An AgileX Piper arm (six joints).
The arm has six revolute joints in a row. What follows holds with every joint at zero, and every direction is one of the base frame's. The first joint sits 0.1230 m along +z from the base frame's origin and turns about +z. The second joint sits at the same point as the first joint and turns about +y. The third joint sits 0.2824 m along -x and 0.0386 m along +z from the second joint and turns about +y. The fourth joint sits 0.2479 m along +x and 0.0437 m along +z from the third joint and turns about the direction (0.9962, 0, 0.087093). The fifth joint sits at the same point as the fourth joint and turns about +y. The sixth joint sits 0.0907 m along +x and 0.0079 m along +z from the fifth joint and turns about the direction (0.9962, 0, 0.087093). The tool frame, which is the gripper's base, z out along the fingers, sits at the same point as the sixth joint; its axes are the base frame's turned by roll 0.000, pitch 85.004 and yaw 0.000 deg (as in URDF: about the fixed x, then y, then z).
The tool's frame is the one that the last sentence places.
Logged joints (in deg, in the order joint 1, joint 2, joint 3, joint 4, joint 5, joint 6), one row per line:
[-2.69 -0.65 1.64 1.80 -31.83 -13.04]
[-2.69 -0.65 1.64 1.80 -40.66 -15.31]
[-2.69 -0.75 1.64 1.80 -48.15 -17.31]
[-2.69 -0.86 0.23 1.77 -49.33 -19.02]
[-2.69 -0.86 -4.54 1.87 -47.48 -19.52]
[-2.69 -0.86 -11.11 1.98 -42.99 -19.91]
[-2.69 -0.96 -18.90 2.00 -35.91 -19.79]
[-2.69 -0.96 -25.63 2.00 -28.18 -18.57]
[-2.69 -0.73 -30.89 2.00 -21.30 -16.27]
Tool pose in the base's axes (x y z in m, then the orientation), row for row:
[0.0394 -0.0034 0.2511 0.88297 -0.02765 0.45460 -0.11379]
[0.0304 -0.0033 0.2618 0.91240 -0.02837 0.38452 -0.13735]
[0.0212 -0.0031 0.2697 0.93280 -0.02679 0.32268 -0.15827]
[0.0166 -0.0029 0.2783 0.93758 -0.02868 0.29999 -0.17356]
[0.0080 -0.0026 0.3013 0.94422 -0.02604 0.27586 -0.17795]
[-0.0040 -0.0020 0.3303 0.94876 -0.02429 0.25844 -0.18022]
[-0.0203 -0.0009 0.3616 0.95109 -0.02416 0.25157 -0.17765]
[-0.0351 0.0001 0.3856 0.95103 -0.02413 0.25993 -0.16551]
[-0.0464 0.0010 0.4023 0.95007 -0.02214 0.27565 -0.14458]
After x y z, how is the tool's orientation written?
As a quaternion, w x y z.
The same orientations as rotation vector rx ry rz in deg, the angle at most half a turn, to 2 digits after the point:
[-3.30 54.23 -13.57]
[-3.35 45.40 -16.22]
[-3.14 37.83 -18.55]
[-3.36 35.11 -20.31]
[-3.04 32.21 -20.78]
[-2.83 30.13 -21.01]
[-2.81 29.31 -20.70]
[-2.81 30.28 -19.28]
[-2.58 32.12 -16.85]

